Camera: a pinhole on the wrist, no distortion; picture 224 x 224 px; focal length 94.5 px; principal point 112.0 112.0 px. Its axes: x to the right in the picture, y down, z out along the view. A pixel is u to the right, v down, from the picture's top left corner.
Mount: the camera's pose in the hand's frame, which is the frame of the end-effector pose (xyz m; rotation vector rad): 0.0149 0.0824 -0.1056 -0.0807 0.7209 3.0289
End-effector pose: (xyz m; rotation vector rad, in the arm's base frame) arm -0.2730 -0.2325 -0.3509 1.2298 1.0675 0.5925
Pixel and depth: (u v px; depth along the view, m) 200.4 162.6 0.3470
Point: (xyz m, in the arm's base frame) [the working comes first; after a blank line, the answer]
In the camera's frame: 0.3246 0.1858 0.3470

-0.1610 -0.6136 -0.1763
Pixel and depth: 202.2 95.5 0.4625
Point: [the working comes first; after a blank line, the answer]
In the camera's frame: 0.4415 -0.0808 0.4625

-0.1794 -0.6157 0.1363
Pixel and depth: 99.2 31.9 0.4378
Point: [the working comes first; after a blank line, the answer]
In the camera's frame: -0.0593 -0.3711 0.4378

-0.0320 -0.0591 0.2000
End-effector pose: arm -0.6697 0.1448 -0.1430 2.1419 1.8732 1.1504
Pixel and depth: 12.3 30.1 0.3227
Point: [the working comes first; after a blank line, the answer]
In the camera's frame: -0.3405 -0.2797 0.3227

-0.2462 0.3641 0.2106
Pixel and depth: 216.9 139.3 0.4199
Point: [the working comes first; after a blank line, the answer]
In the camera's frame: 0.4661 0.1213 0.4199

-0.3497 -0.1934 -0.4960
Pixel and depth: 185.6 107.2 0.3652
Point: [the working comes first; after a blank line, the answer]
In the camera's frame: 0.2844 -0.0185 0.3652

-0.3315 -0.0932 -0.2834
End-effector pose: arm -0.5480 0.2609 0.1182 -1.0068 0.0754 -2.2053
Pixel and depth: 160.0 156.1 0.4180
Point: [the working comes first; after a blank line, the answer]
In the camera's frame: 0.2123 0.1951 0.4180

-0.1560 0.4003 0.1815
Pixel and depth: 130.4 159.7 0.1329
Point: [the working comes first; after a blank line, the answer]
In the camera's frame: 0.0259 0.0671 0.1329

-0.4633 0.2198 0.1080
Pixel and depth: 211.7 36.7 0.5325
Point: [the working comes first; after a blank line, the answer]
In the camera's frame: 0.5618 -0.4243 0.5325

0.2094 0.1026 -0.3632
